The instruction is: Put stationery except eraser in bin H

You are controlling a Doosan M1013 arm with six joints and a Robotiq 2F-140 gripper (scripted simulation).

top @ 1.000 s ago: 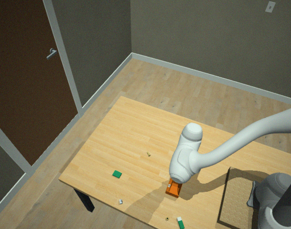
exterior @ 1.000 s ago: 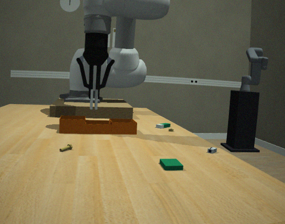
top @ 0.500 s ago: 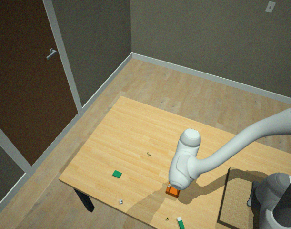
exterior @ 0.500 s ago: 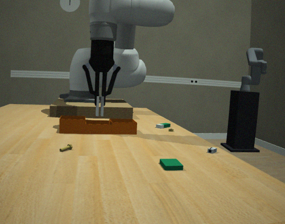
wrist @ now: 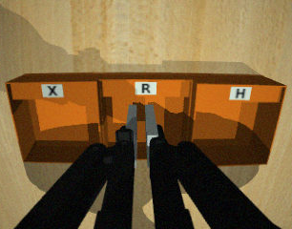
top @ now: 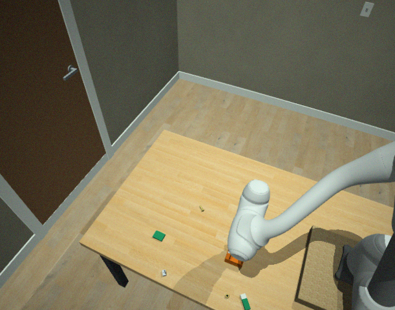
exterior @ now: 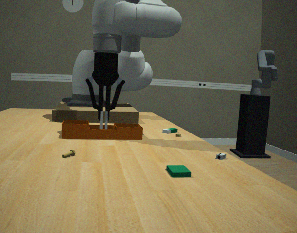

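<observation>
The orange three-compartment bin lies 3 cm below my hand. Also, from my hand: white eraser: 23 cm to the left, 14 cm behind, 5 cm below; brass bolt: 25 cm ahead, 5 cm to the right, 5 cm below; small nut: 26 cm to the left, 6 cm behind, 5 cm below.
</observation>
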